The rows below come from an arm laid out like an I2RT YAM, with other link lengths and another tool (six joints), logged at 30 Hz.
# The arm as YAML. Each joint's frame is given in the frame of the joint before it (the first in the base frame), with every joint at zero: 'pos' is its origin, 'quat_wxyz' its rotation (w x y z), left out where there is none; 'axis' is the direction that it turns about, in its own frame. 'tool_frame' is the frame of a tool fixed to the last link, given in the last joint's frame.
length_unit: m
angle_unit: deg
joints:
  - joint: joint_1
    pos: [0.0, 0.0, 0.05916]
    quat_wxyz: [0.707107, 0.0, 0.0, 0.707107]
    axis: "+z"
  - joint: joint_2
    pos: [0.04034, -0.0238, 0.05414]
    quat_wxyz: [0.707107, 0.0, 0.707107, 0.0]
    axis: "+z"
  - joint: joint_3
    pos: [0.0, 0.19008, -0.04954]
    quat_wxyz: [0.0, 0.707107, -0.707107, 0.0]
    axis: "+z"
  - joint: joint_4
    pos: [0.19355, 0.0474, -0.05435]
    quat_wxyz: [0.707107, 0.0, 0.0, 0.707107]
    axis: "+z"
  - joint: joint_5
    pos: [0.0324, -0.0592, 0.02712]
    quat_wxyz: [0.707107, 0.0, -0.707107, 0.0]
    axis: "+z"
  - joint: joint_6
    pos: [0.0, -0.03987, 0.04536]
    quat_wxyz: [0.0, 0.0, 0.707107, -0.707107]
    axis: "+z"
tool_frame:
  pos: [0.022, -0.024, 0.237]
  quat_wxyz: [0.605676, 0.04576, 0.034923, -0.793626]
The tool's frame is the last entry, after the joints.
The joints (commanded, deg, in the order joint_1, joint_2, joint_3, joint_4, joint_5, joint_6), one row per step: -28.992 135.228 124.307 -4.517 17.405 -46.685; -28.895 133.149 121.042 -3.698 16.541 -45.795; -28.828 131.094 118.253 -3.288 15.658 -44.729; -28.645 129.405 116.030 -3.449 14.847 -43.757; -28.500 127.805 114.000 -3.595 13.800 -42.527; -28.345 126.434 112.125 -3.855 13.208 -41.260; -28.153 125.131 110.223 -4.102 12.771 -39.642; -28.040 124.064 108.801 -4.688 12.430 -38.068; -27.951 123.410 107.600 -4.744 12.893 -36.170; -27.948 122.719 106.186 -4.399 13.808 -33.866; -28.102 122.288 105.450 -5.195 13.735 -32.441; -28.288 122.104 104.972 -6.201 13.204 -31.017; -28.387 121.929 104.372 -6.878 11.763 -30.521; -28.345 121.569 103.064 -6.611 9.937 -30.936; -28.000 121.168 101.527 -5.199 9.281 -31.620; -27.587 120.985 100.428 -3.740 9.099 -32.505
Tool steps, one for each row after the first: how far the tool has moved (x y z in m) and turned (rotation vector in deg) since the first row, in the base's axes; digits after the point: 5 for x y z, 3 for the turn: -0.00096 0.00690 -0.00164 0.973 -0.416 0.700; -0.00216 0.01377 -0.00172 2.060 -0.985 1.335; -0.00312 0.02156 -0.00395 3.266 -1.144 2.022; -0.00324 0.02982 -0.00557 4.667 -1.599 2.816; -0.00483 0.03661 -0.00881 6.079 -1.853 3.148; -0.00678 0.04341 -0.01294 7.738 -2.242 3.244; -0.00930 0.04897 -0.01715 9.389 -2.503 3.149; -0.01259 0.05052 -0.02077 10.831 -3.199 2.180; -0.01721 0.04955 -0.02356 12.258 -4.348 0.589; -0.02117 0.05105 -0.02940 13.753 -4.366 -0.065; -0.02391 0.05400 -0.03675 15.507 -4.243 -0.380; -0.02342 0.06061 -0.04390 16.917 -3.715 0.533; -0.02104 0.06947 -0.05056 17.686 -2.966 2.296; -0.01817 0.07519 -0.05267 17.348 -2.755 3.517; -0.01510 0.07893 -0.05293 16.548 -2.606 4.473
